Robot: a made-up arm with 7 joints.
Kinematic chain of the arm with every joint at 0, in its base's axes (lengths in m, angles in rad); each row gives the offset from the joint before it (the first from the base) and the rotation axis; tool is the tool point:
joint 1: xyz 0 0 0.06 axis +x
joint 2: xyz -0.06 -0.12 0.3 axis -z
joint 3: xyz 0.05 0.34 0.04 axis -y
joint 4: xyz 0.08 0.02 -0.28 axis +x
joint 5: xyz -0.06 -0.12 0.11 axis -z
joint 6: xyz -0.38 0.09 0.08 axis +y
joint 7: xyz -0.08 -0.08 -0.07 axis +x
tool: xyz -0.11 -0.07 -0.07
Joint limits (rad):
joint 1: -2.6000..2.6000
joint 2: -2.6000..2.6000
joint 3: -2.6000..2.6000
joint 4: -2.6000..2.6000
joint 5: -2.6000..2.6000
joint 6: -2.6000..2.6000
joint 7: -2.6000..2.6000
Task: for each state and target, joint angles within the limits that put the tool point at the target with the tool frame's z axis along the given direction. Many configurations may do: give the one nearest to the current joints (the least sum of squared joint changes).
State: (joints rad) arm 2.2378 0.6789 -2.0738 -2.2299 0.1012 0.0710 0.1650
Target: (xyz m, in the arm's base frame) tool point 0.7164 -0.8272 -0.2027 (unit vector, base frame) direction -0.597 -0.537 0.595
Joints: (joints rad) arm 2.2424 0.7431 -2.3213 -2.3786 -0.4371 0.8315 -0.0818
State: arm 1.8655 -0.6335 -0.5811 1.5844 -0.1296 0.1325 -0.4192
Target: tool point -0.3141 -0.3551 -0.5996 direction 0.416 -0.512 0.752
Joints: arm 1.5679 -1.1371 -0.6047 1.0206 -0.0766 0.7241 -0.7880
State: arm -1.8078 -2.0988 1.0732 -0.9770 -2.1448 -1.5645 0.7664
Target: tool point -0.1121 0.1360 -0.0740 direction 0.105 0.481 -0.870
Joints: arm -1.9086 -1.9928 0.6578 -0.2329 -1.6865 -1.2807 1.0043
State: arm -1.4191 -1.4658 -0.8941 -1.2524 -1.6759 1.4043 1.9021
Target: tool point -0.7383 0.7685 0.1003 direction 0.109 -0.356 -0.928
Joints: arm -1.3835 -1.4240 -0.9161 -1.5656 -1.1185 1.3682 1.4827
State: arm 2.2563 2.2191 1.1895 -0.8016 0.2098 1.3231 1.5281
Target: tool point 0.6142 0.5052 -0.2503 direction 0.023 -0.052 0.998
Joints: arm 2.5042 1.9908 1.1308 -0.9270 0.6305 1.4563 2.2012
